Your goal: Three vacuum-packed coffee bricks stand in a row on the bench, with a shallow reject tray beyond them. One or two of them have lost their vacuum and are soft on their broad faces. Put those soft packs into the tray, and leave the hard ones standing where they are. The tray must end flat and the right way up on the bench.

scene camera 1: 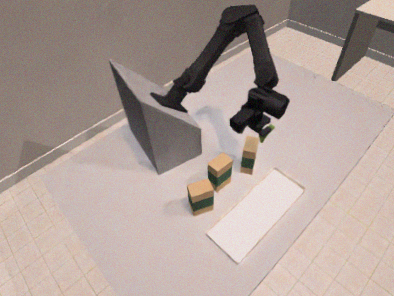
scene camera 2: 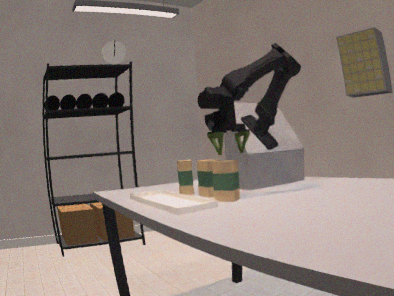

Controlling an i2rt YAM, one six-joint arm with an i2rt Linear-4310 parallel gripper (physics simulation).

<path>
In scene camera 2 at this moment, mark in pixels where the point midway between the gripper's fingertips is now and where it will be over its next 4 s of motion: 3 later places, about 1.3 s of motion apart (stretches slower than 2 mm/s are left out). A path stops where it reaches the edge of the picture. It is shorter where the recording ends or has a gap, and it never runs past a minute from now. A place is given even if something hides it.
My gripper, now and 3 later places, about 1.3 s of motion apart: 231, 154; 235, 179; 236, 179; 230, 161
</path>
